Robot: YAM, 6 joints.
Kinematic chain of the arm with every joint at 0, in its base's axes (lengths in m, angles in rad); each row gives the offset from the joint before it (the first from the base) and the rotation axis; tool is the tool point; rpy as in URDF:
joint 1: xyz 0 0 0.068 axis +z
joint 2: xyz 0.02 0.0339 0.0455 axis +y
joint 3: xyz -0.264 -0.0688 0 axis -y
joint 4: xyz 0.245 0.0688 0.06 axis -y
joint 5: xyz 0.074 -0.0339 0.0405 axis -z
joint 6: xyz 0.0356 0 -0.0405 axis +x
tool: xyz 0 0 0 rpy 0 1.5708 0
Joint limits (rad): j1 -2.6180..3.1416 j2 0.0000..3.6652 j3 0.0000..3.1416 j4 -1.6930..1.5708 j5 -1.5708..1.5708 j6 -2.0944..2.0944
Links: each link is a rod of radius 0.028 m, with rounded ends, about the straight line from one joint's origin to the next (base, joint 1, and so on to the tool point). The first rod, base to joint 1, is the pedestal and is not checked.
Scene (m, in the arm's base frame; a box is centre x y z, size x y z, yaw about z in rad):
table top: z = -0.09
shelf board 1: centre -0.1 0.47 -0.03 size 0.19 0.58 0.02 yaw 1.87
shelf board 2: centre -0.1 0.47 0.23 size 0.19 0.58 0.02 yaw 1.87
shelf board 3: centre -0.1 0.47 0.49 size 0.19 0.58 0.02 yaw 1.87
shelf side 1: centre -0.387 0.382 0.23 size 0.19 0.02 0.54 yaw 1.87
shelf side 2: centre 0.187 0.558 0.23 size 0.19 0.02 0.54 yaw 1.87
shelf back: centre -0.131 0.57 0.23 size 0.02 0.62 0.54 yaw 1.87
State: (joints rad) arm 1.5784 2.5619 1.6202 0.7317 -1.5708 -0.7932
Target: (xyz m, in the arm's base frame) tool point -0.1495 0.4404 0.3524
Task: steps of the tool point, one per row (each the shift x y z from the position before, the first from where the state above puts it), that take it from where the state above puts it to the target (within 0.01 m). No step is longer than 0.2 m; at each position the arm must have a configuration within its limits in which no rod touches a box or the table.
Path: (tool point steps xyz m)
1: 0.0291 -0.0451 0.0027
2: 0.0224 -0.0546 0.0011
3: 0.0143 -0.0624 -0.0009
4: 0.0052 -0.0680 -0.0029
5: -0.0641 0.0449 0.1257
6: -0.0683 -0.0380 0.1468
7: -0.0157 0.0548 0.0121
8: -0.0165 0.0536 -0.0002
9: -0.0165 0.0496 -0.0119

